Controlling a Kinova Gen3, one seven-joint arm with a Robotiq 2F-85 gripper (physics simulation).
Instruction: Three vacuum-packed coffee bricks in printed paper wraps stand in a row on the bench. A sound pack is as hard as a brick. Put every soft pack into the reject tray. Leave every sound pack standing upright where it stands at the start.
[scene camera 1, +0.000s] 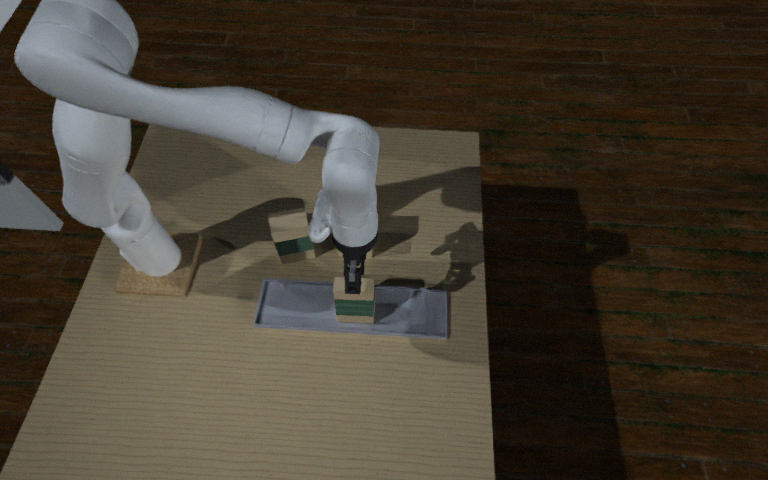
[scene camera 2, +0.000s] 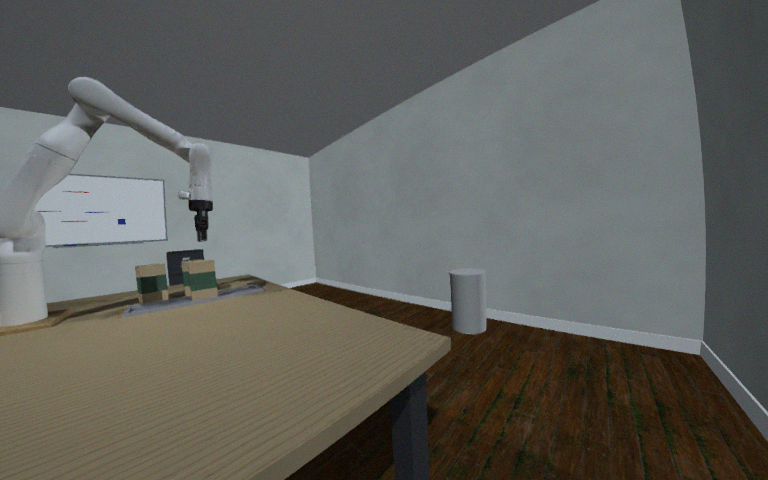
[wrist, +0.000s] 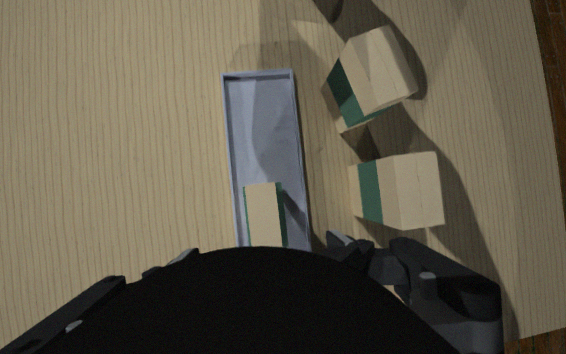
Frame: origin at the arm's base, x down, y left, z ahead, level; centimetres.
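Where they show: gripper, fingertip midpoint: (scene camera 1: 356, 268) (scene camera 2: 202, 241); arm's base, link origin: (scene camera 1: 160, 258) (scene camera 2: 24, 320).
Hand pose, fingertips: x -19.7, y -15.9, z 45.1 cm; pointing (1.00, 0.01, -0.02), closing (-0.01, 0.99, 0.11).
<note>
Things, the pixels of their top centre, and the offset from my fingertips. Level surfaces: height alone.
- coffee pack, top centre: (wrist: 264, 224) (scene camera 1: 353, 284) (scene camera 2: 201, 261) dx +7.1, dy +0.2, dz -0.8 cm
- grey reject tray, top centre: (wrist: 269, 203) (scene camera 1: 352, 306) (scene camera 2: 201, 296) dx +20.1, dy +1.1, dz -1.7 cm
- second pack, top centre: (wrist: 384, 63) (scene camera 1: 287, 219) (scene camera 2: 150, 264) dx +7.4, dy +16.5, dz -14.3 cm
- third pack, top centre: (wrist: 419, 190) (scene camera 2: 193, 260) dx +7.4, dy +16.8, dz -0.2 cm
- bench, surface height: dx +21.5 cm
One coffee pack (scene camera 1: 354, 308) (scene camera 2: 203, 280) (wrist: 263, 215) with a green band stands upright in the grey reject tray (scene camera 1: 294, 298) (wrist: 270, 110), near the middle of its length. My gripper (scene camera 1: 352, 289) (scene camera 2: 202, 240) is open and empty, above that pack and clear of its top; in the wrist view its fingers spread to both sides. A second pack (scene camera 1: 291, 230) (scene camera 2: 151, 283) (wrist: 370, 75) stands upright on the bench, turned at an angle. A third pack (scene camera 2: 185, 277) (wrist: 400, 190) stands upright beside it, largely hidden behind the arm in scene camera 1 and partly behind the tray's pack in scene camera 2.
The arm's base stands on a wooden plate (scene camera 1: 189, 277) at the left of the bench (scene camera 1: 243, 396) (scene camera 2: 226, 362). The two bench packs stand close along the tray's far long side. A dark panel (scene camera 2: 175, 266) shows behind the packs. A grey cylinder (scene camera 2: 468, 301) stands on the floor.
</note>
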